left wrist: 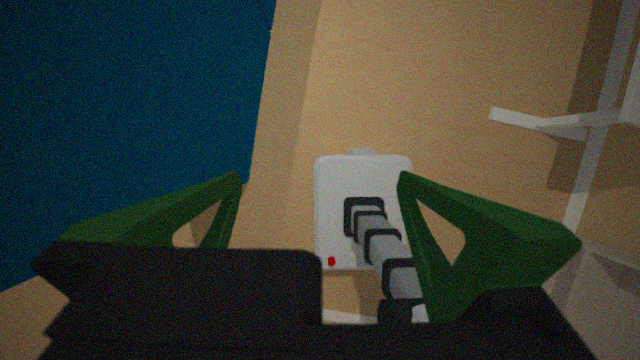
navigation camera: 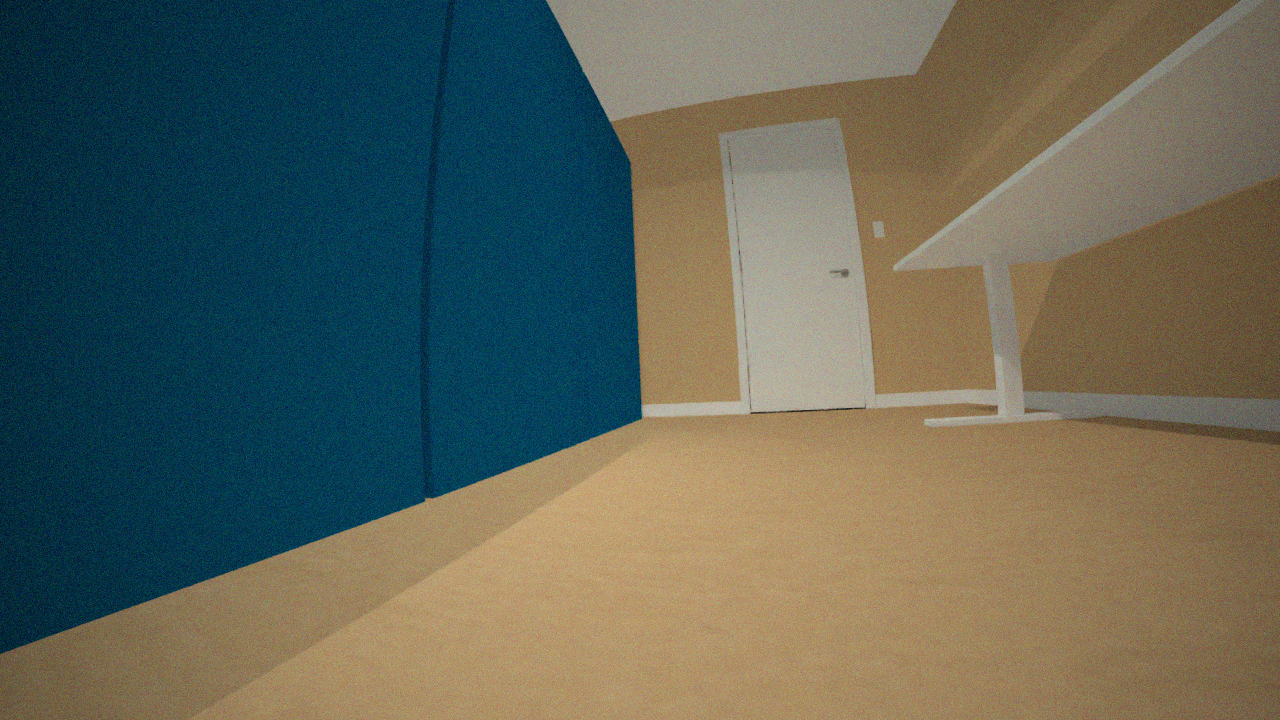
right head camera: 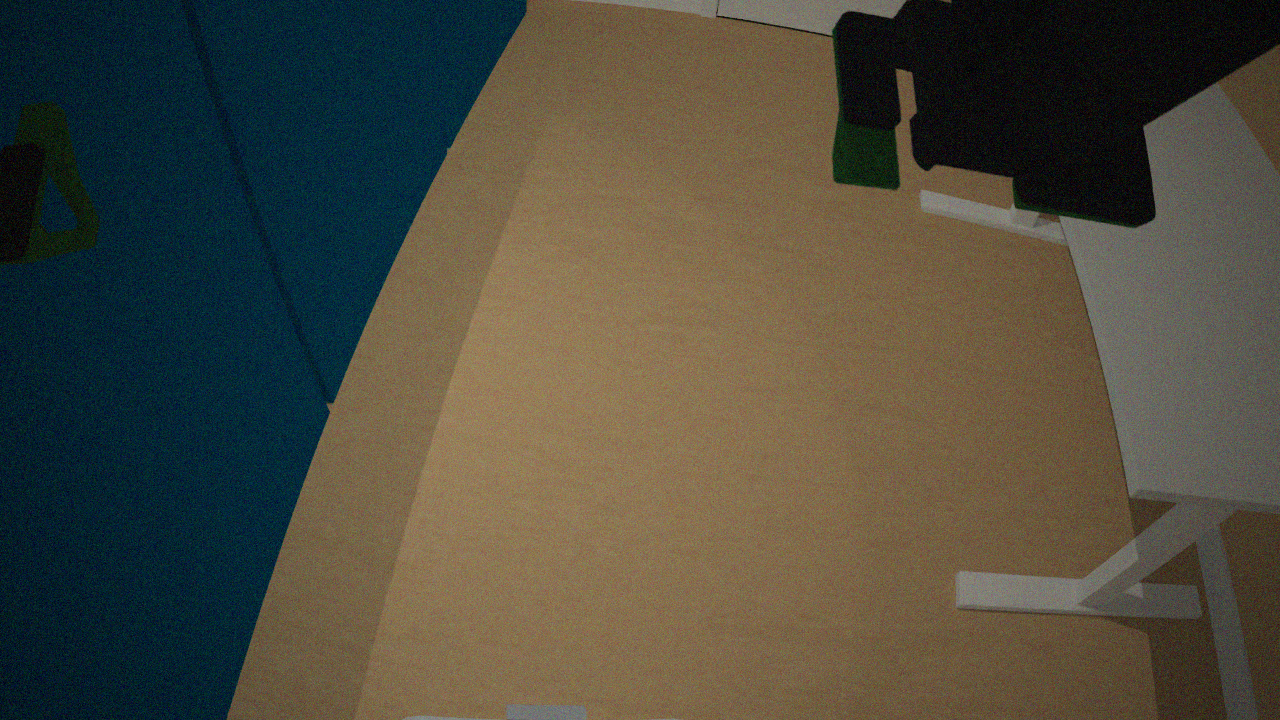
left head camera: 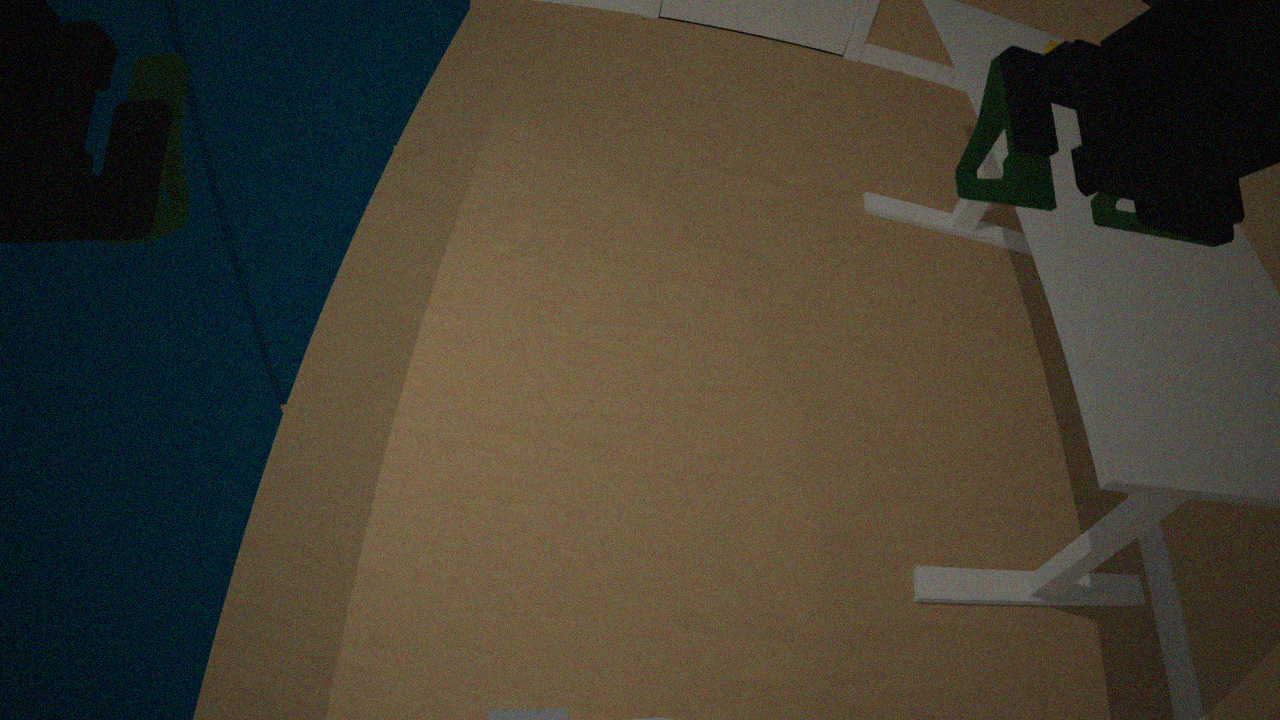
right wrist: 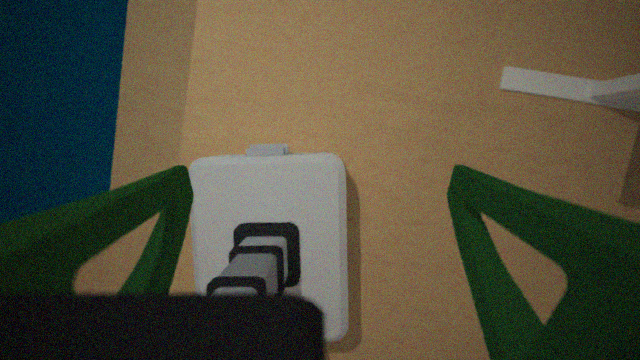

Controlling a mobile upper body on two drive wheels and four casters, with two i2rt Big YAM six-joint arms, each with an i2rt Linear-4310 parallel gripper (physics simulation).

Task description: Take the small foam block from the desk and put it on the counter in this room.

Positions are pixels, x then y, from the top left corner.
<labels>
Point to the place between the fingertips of my left gripper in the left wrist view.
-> At 319, 179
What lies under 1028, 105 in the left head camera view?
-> My right gripper.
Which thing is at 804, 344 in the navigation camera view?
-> A white door.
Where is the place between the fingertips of my right gripper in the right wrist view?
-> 320, 180
</labels>
